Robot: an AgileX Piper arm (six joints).
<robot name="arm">
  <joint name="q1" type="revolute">
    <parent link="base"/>
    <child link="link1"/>
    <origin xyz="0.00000 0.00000 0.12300"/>
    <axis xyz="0 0 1"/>
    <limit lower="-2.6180" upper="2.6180"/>
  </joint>
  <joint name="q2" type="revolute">
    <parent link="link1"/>
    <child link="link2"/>
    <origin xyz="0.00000 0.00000 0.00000"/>
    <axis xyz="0 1 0"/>
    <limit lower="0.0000" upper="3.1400"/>
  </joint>
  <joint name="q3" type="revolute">
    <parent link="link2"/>
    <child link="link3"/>
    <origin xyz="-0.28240 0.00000 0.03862"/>
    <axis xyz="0 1 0"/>
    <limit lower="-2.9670" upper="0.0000"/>
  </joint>
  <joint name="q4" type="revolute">
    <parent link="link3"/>
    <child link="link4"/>
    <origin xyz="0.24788 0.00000 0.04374"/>
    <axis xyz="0.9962 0 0.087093"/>
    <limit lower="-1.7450" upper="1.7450"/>
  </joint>
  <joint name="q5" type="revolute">
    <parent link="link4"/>
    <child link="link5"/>
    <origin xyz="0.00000 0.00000 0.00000"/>
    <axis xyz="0 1 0"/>
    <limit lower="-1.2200" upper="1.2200"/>
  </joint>
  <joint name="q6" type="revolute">
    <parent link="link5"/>
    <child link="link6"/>
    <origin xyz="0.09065 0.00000 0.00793"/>
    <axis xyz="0.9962 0 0.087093"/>
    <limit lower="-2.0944" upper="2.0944"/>
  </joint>
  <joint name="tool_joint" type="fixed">
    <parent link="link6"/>
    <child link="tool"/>
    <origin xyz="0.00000 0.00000 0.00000" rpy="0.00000 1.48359 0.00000"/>
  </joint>
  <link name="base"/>
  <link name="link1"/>
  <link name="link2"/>
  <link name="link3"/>
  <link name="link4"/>
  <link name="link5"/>
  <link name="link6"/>
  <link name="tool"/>
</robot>
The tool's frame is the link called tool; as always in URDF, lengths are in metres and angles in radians.
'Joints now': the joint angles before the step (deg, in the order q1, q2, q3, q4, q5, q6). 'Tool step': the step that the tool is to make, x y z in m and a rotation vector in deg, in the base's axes. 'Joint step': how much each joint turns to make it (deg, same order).
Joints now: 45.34, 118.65, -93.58, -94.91, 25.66, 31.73
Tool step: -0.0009, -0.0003, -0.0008, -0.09, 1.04, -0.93
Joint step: 0.19, -0.01, -0.16, 3.09, 0.77, -2.30
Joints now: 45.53, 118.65, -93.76, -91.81, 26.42, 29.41
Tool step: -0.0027, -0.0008, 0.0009, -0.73, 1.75, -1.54
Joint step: 0.42, -0.31, -0.36, 5.98, 1.65, -5.20
